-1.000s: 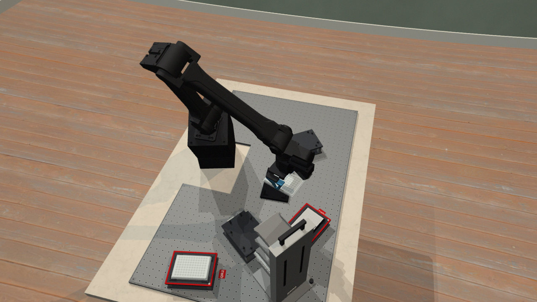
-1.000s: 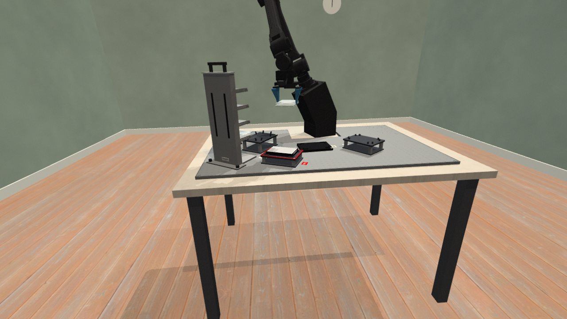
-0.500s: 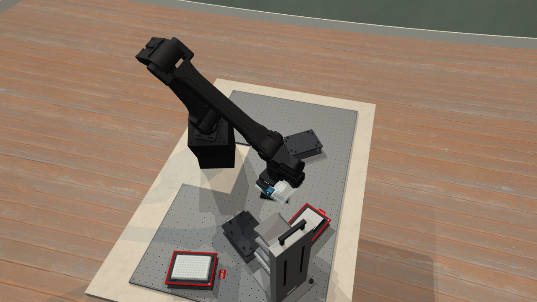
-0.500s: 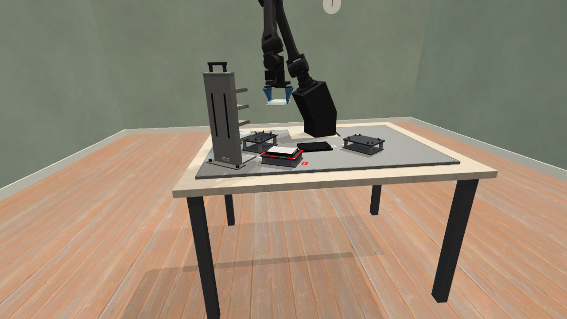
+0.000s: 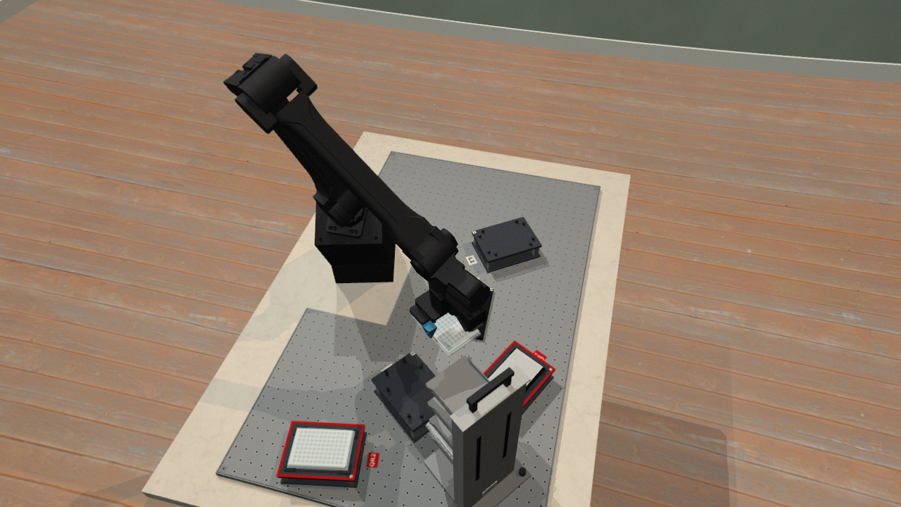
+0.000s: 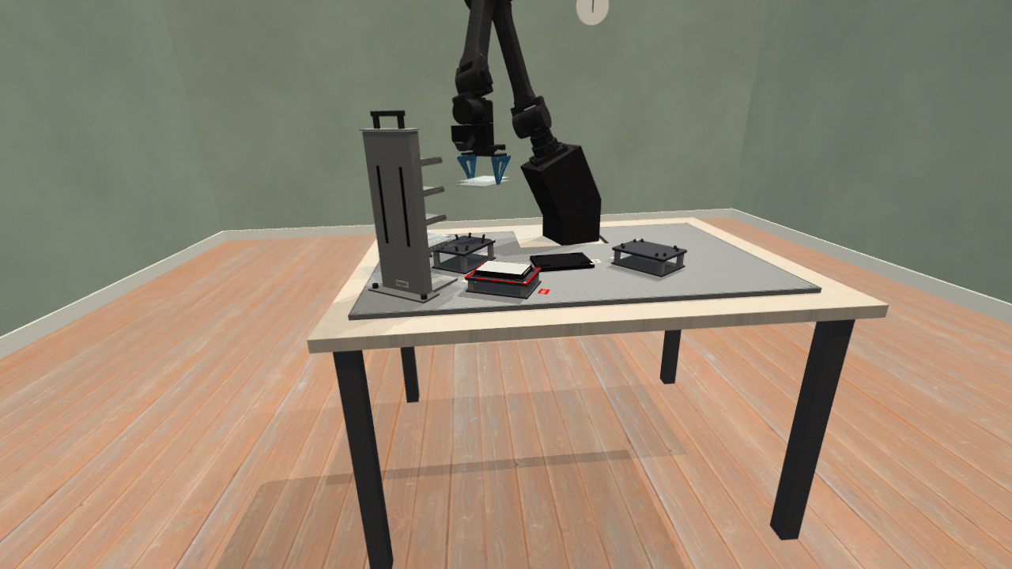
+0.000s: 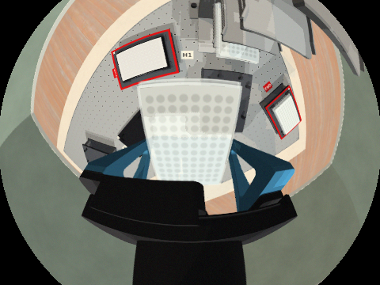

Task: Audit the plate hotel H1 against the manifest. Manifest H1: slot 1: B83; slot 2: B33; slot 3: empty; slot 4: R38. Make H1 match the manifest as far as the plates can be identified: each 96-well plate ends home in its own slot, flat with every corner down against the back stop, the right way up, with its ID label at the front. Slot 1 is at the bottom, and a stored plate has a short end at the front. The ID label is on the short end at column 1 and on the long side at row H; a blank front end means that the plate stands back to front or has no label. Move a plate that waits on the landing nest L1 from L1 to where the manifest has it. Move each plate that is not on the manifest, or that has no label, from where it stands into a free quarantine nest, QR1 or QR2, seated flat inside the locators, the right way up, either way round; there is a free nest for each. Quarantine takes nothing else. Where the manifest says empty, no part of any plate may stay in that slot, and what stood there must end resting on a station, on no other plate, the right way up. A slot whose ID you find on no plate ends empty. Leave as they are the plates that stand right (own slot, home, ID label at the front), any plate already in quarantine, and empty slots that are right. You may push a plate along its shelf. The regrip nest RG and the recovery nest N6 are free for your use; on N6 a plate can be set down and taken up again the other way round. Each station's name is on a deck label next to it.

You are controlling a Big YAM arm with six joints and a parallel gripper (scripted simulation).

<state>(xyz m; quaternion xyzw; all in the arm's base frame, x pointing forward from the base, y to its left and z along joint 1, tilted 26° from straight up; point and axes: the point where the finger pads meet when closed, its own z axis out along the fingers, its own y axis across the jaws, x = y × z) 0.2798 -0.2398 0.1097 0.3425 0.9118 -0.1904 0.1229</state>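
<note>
The regrip nest RG is 7 cm behind my hand, 6 cm to the right of it and 19 cm below it. The rest, counted from my hand: plate hotel H1 (12 cm ahead, 23 cm to the right, 6 cm below); red-edged quarantine nest QR1 (16 cm ahead, 2 cm to the left, 21 cm below); H1 deck label (9 cm ahead, 7 cm to the right, 25 cm below).
</note>
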